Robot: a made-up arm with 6 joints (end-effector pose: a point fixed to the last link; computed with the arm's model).
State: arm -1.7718 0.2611 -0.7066 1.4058 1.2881 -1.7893
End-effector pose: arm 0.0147 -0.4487 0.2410 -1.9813 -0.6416 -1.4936
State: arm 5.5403 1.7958 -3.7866 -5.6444 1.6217 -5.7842
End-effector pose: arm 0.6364 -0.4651 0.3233 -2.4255 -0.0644 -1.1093
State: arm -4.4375 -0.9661 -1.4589 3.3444 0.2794 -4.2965
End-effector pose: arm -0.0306 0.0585 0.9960 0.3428 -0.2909 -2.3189
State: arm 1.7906 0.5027 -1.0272 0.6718 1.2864 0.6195
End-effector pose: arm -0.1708 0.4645 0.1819 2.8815 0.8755 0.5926
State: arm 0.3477 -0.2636 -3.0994 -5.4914 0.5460 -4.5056
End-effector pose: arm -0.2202 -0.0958 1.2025 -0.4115 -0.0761 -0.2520
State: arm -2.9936 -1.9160 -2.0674 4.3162 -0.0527 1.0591
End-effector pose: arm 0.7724 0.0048 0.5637 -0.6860 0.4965 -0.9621
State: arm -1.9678 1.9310 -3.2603 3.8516 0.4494 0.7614
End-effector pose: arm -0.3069 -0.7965 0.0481 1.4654 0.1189 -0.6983
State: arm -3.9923 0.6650 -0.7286 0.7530 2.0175 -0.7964
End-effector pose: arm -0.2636 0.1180 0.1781 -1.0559 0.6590 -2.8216
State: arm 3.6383 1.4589 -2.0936 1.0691 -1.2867 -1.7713
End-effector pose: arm -0.6675 -0.1948 0.1583 1.5197 -0.3465 -2.0588
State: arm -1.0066 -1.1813 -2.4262 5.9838 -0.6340 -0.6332
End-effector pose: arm -0.3420 0.6361 0.7800 -0.9303 0.6777 0.8027
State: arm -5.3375 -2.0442 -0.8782 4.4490 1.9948 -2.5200
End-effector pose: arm -0.0975 -0.4240 0.6303 2.3407 1.0440 1.2934
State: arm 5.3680 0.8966 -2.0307 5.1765 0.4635 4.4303
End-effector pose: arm 0.5486 -0.6608 0.3639 -3.0371 0.9731 1.8492
